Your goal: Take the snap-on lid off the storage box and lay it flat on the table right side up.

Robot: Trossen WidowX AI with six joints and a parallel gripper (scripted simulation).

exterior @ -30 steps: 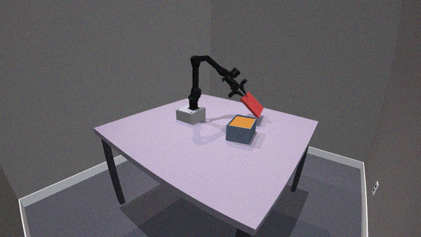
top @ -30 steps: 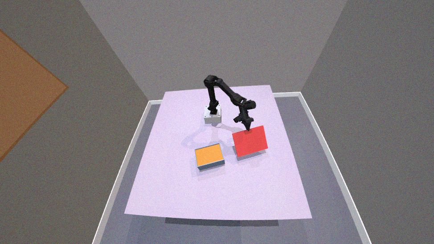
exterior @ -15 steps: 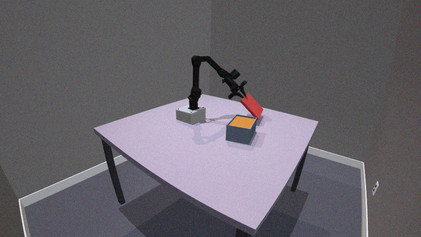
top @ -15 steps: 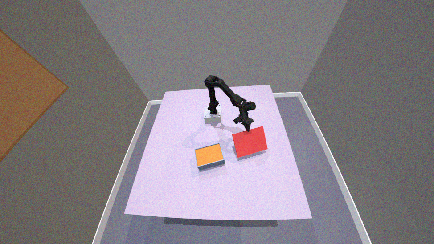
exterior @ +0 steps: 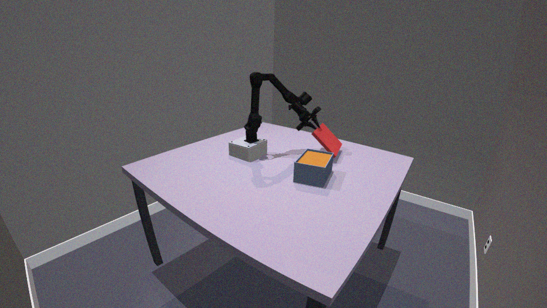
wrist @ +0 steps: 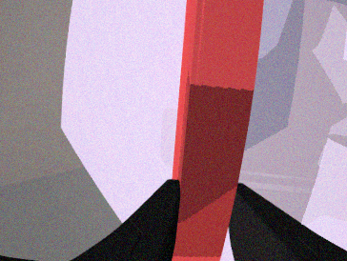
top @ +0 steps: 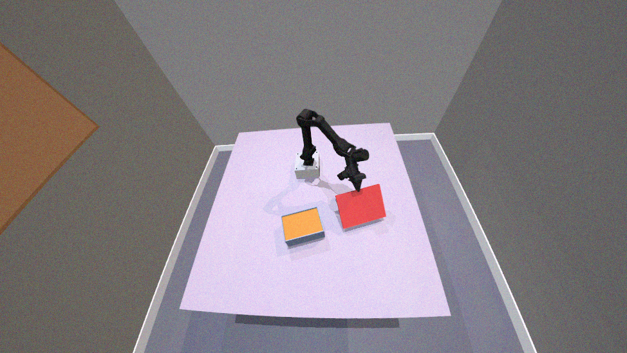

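Right now my gripper tip is 60 mm short of the red lid, 50 mm above it and 30 mm to the right of it. Also, from my gripper tip: storage box 280 mm to the right, 200 mm ahead, 100 mm below.
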